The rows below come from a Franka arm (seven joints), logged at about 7 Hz.
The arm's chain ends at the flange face. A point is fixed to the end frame.
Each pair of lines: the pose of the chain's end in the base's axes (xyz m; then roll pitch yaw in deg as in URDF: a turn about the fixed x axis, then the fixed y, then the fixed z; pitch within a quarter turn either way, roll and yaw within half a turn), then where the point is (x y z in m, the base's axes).
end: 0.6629, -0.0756, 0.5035, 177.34, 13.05, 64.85
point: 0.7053 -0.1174 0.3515
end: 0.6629, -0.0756, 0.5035, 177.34, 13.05, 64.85
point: 0.7053 -0.1174 0.3515
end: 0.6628, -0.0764, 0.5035, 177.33, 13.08, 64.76
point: 0.7051 -0.1184 0.3515
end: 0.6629, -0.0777, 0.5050, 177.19, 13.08, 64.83
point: 0.7056 -0.1197 0.3531
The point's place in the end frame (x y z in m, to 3 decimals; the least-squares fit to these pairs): 0.015 0.049 0.155
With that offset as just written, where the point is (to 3 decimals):
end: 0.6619, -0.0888, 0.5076, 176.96, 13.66, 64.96
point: 0.705 -0.132 0.356
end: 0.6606, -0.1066, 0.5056, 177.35, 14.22, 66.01
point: 0.703 -0.150 0.354
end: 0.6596, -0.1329, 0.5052, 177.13, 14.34, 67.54
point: 0.703 -0.176 0.354
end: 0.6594, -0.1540, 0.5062, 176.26, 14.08, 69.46
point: 0.707 -0.196 0.356
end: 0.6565, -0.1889, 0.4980, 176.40, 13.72, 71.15
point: 0.705 -0.228 0.347
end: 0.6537, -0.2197, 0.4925, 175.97, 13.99, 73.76
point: 0.705 -0.258 0.342
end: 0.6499, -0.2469, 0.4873, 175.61, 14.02, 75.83
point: 0.703 -0.283 0.337
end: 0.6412, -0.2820, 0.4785, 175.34, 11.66, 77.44
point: 0.698 -0.311 0.328
